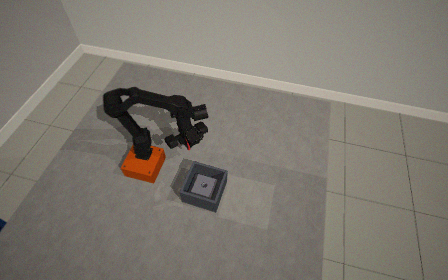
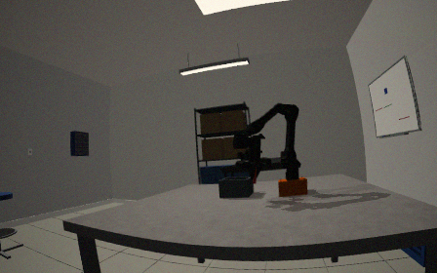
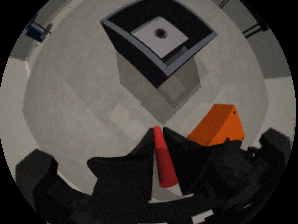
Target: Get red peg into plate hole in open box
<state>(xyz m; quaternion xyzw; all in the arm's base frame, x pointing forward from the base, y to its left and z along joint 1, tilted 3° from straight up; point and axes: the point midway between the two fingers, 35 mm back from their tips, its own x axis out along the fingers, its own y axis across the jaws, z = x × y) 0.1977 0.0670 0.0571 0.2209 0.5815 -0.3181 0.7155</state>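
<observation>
My gripper tip is now 11 cm short of the grey bottom plate, 15 cm to the left of it and 5 cm above it. Round my gripper tip: dark box 11 cm ahead, 15 cm to the right, 7 cm below; then red peg 1 cm behind, 1 cm to the left, 2 cm above.
</observation>
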